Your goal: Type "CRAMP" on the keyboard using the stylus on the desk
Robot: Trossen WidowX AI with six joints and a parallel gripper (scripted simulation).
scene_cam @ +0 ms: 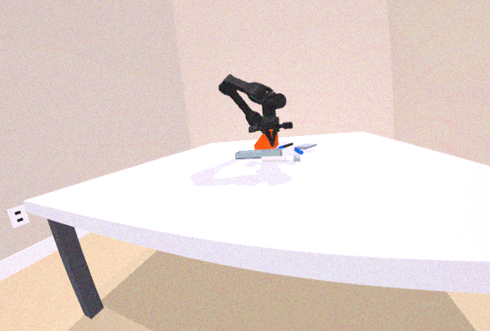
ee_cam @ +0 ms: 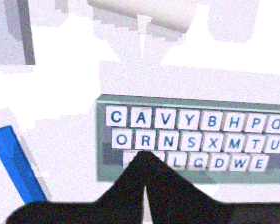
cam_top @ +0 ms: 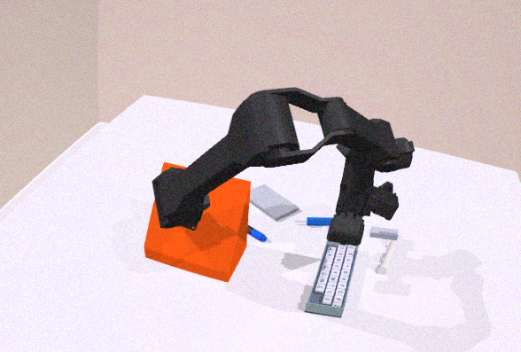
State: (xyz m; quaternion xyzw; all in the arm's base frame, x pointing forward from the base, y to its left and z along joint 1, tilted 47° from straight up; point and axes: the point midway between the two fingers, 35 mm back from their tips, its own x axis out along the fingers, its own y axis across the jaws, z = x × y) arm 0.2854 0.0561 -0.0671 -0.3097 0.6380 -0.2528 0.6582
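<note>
Now: the blue stylus 90 mm to the left of my gripper tip, 80 mm behind it and 30 mm below it. From my gripper tip the other things lie so: grey block: 110 mm to the left, 80 mm ahead, 30 mm below; then blue pen: 190 mm behind, 30 mm below, 20 mm to the left; then white stick: 100 mm ahead, 30 mm below, 20 mm to the left.
</note>
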